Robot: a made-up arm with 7 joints.
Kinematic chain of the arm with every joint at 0, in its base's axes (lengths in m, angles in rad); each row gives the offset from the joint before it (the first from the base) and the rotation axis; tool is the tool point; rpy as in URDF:
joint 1: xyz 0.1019 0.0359 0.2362 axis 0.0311 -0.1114 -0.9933
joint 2: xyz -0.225 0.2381 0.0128 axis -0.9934 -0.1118 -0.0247
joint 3: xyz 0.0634 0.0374 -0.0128 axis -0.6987 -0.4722 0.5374
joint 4: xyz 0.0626 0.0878 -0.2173 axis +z
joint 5: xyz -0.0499 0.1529 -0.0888 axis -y
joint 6: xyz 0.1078 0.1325 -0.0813 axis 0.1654 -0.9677 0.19
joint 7: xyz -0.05 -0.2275 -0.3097 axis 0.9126 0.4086 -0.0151
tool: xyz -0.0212 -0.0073 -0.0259 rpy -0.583 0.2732 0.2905
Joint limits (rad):
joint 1: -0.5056..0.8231
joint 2: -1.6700..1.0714
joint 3: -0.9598..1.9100
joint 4: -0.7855..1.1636
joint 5: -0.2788..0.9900
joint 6: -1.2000..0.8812
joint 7: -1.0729..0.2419
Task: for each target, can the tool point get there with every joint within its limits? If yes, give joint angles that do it. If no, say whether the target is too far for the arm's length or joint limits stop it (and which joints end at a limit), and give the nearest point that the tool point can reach.
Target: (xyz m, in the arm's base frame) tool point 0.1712 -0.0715 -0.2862
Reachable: yes | joints -0.0023 0.8445 -0.0710 0.0870 0.6940 -0.3196 -0.9134
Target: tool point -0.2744 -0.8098 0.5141
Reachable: no: joint limits stop it (at a limit: joint 1, joint 2, joint 4, joint 5, joint 7) | nearest point 0.0097 -0.4203 0.2808 | short by 0.536 m
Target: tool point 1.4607 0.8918 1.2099
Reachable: no: too far | nearest point 0.7639 0.6774 0.7372 | short by 0.869 m
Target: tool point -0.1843 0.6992 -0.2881
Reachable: yes | joints -0.1139 -0.3630 -0.1273 -0.2685 0.2595 -0.4114 -0.1520
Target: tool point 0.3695 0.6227 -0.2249
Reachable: yes | joints 0.3376 -1.1372 0.8960 0.6829 0.1026 -0.4271 -0.2406
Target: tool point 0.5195 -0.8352 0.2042
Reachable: no: joint limits stop it (at a limit: joint 1, joint 2, joint 5, joint 6) | nearest point 0.4091 -0.4732 0.2162 | short by 0.379 m
